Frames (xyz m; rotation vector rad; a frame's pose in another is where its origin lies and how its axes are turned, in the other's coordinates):
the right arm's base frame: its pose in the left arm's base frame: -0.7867 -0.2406 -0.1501 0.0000 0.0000 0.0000
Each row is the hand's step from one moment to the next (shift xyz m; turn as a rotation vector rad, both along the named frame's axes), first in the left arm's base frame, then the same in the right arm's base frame.
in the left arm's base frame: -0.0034 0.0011 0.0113 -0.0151 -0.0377 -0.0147
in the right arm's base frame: -0.0034 0.0011 0.0113 -0.0151 -0.0377 -0.0147
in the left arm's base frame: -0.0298 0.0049 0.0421 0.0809 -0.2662 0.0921
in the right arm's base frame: -0.0298 0.0049 0.0421 0.0809 -0.2662 0.0921
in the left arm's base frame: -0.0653 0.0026 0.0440 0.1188 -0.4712 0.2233
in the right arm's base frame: -0.0653 0.0026 0.0440 0.1188 -0.4712 0.2233
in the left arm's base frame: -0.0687 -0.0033 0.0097 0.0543 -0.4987 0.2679
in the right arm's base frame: -0.0687 -0.0033 0.0097 0.0543 -0.4987 0.2679
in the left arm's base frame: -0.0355 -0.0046 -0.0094 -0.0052 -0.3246 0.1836
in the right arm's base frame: -0.0355 -0.0046 -0.0094 -0.0052 -0.3246 0.1836
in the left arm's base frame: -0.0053 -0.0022 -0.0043 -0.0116 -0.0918 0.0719
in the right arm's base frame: -0.0053 -0.0022 -0.0043 -0.0116 -0.0918 0.0719
